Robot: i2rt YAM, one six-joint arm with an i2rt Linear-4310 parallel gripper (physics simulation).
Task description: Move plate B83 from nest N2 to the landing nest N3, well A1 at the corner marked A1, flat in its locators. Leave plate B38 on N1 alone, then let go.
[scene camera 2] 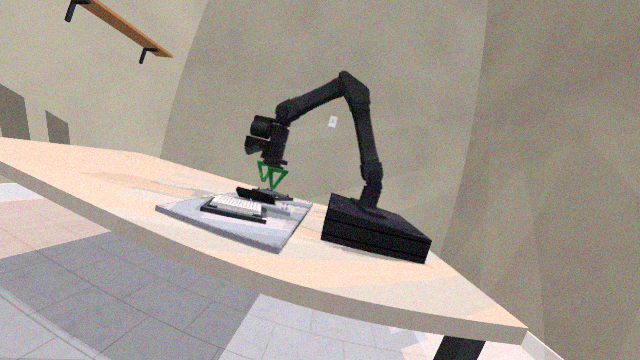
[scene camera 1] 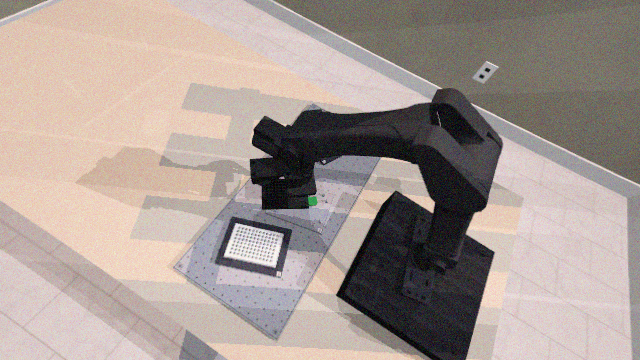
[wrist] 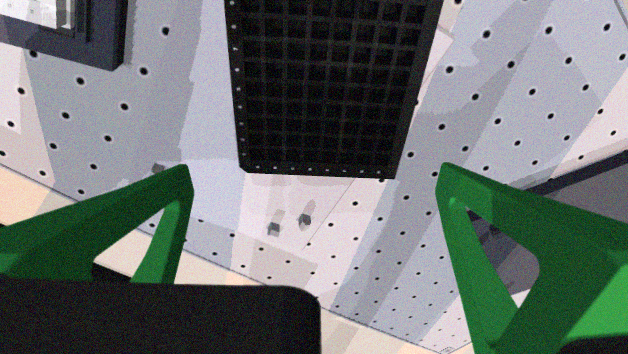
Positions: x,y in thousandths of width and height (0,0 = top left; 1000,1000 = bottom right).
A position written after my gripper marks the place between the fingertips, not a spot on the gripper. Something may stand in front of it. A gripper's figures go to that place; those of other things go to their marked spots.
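Labels:
My gripper (scene camera 1: 465,524) is 700 mm from the lens. As for the grey nest (scene camera 1: 490,610), I see it 730 mm from the lens.

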